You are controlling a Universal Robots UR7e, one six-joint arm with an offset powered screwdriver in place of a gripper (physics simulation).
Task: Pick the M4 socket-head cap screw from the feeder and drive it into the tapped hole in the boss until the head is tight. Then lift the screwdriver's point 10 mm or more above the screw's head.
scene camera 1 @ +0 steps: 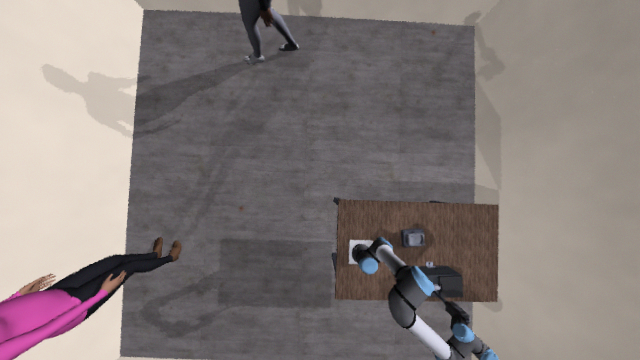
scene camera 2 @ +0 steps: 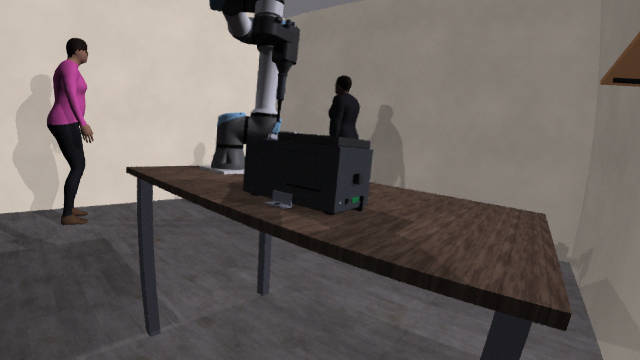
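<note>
The black screw feeder (scene camera 1: 451, 284) (scene camera 2: 295, 170) stands on the table. My screwdriver (scene camera 1: 440, 294) (scene camera 2: 279, 107) points down with its thin bit low over the feeder's top, near a small pale part (scene camera 2: 273, 136) at its left end in scene camera 2. The bit's tip is too small to tell whether it touches anything or carries a screw. The M4 screw cannot be made out. A grey block (scene camera 1: 413, 238) with a paler recessed top lies beyond the feeder; its boss and tapped hole are too small to make out. The block does not show in scene camera 2.
The wooden table (scene camera 1: 475, 225) (scene camera 2: 450, 240) carries the arm's base on a white plate (scene camera 1: 353, 257). A small pale piece (scene camera 1: 429, 264) lies beside the feeder; a metal bracket (scene camera 2: 282, 199) sits before it. A person in pink (scene camera 1: 45, 315) (scene camera 2: 69, 95) and one in dark clothes (scene camera 1: 255, 30) (scene camera 2: 345, 112) stand off the table.
</note>
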